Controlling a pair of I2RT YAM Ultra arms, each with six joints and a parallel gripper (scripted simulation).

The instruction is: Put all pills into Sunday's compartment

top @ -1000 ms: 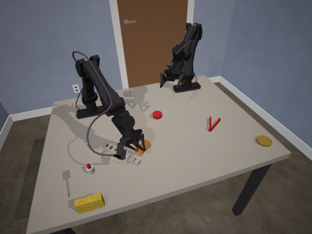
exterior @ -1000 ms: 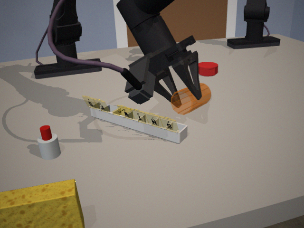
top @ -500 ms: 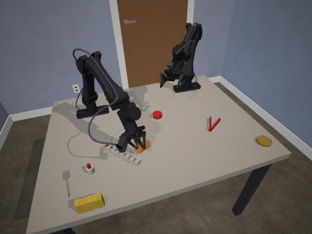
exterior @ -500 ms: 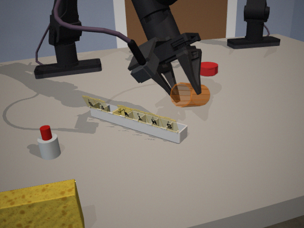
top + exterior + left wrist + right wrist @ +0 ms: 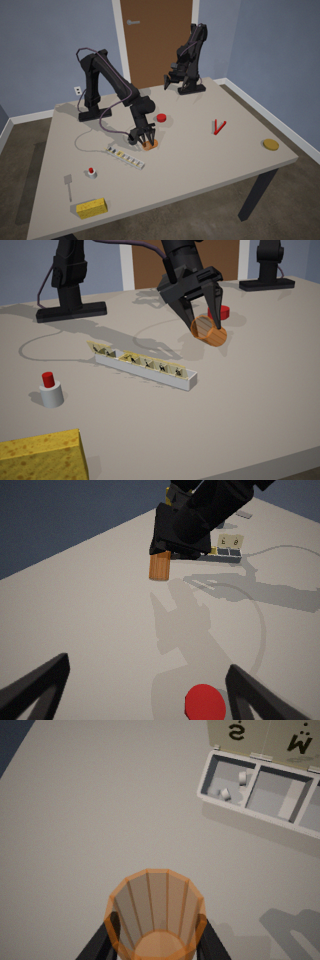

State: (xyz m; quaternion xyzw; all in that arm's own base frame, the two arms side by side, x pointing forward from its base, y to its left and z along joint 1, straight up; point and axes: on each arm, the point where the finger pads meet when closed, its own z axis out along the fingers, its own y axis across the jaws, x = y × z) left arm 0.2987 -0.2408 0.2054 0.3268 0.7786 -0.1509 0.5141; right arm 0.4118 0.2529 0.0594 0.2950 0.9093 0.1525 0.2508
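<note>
My right hand is 23 cm past the red cap, 16 cm to the right of it and 6 cm above it. Also, from my right hand: yellow sponge (18 cm ahead, 30 cm to the right, 4 cm below); then orange pill bottle (2 cm behind, 2 cm to the left, 2 cm below).
</note>
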